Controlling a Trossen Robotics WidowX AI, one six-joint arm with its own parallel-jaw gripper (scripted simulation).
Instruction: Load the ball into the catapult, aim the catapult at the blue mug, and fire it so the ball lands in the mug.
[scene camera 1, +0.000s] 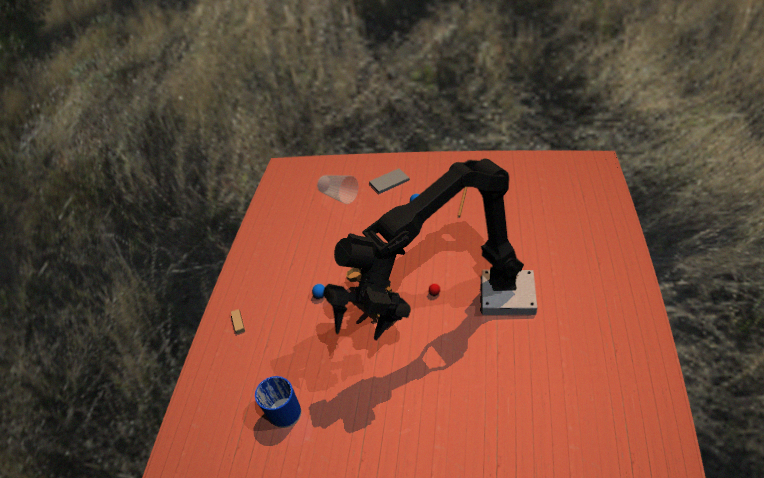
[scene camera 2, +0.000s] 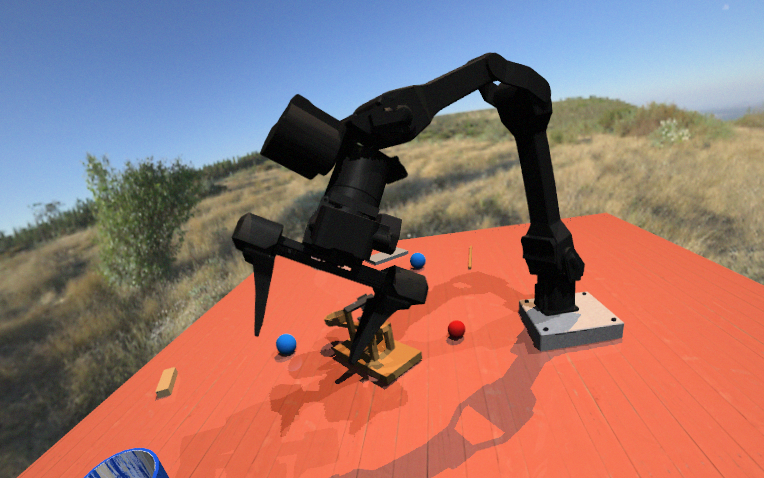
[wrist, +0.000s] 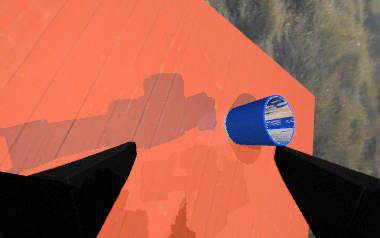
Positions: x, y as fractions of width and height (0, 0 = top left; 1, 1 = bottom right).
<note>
My gripper (scene camera 2: 0.40, 0.74) is open, with nothing in its grasp. Further things: a wooden catapult (scene camera 2: 0.50, 0.75), a blue mug (scene camera 1: 0.36, 0.83) and a clear cup (scene camera 1: 0.45, 0.39).
The blue mug is seen too in the wrist view (wrist: 0.71, 0.51). My gripper is seen too in scene camera 1 (scene camera 1: 0.47, 0.70) and in the wrist view (wrist: 0.54, 0.63). The wrist view misses the wooden catapult: it is out of frame. The wrist view misses the clear cup: it is out of frame.
</note>
